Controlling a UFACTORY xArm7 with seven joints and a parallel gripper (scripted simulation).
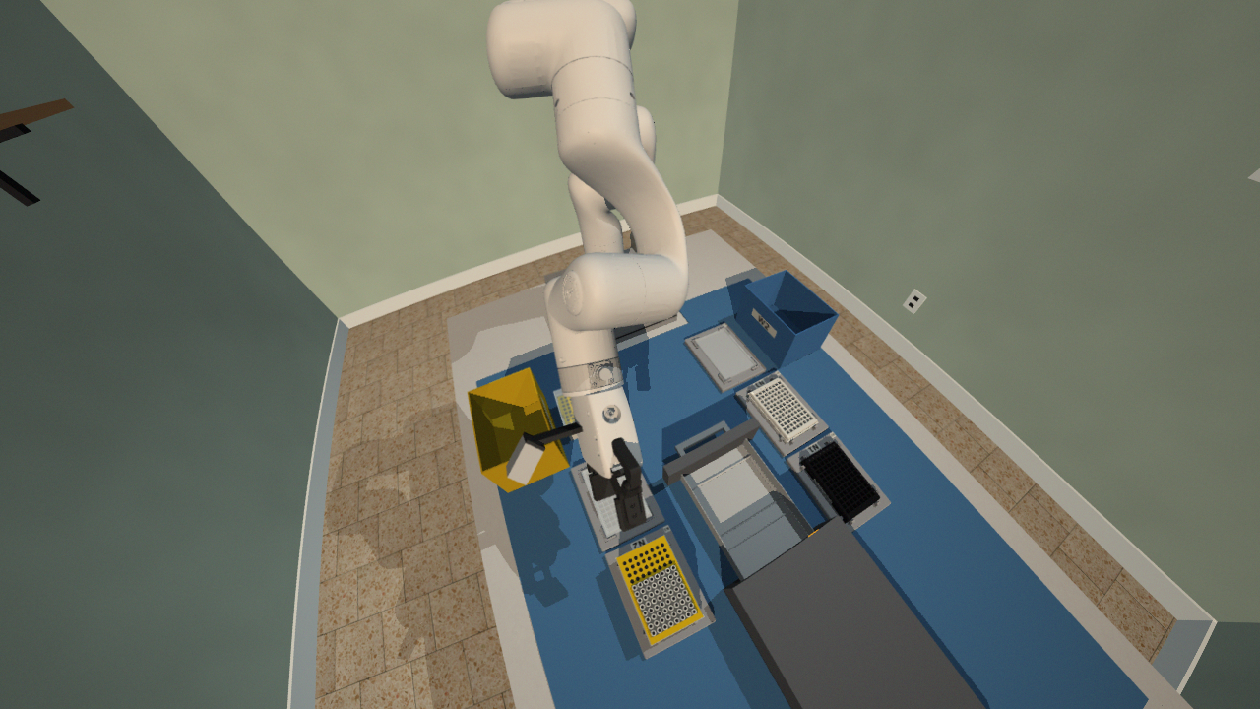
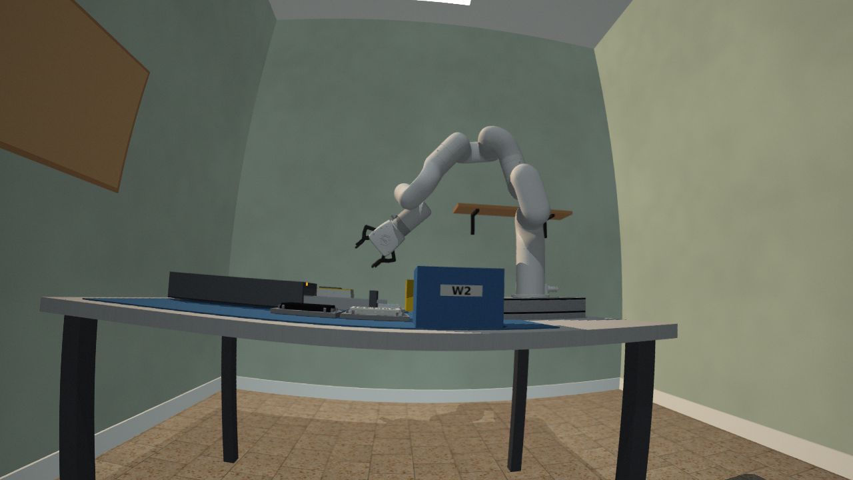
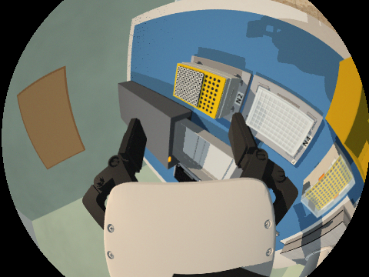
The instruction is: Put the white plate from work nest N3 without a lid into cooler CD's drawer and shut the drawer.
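Now: hand 6 cm past the grey nest N3, 39 cm to the right of it and 19 cm above it. From my hand the other things lie so: lidded white plate (7 cm behind, 1 cm to the left, 18 cm below); then cooler drawer (7 cm ahead, 20 cm to the left, 17 cm below); then yellow tube rack (10 cm ahead, 14 cm below).
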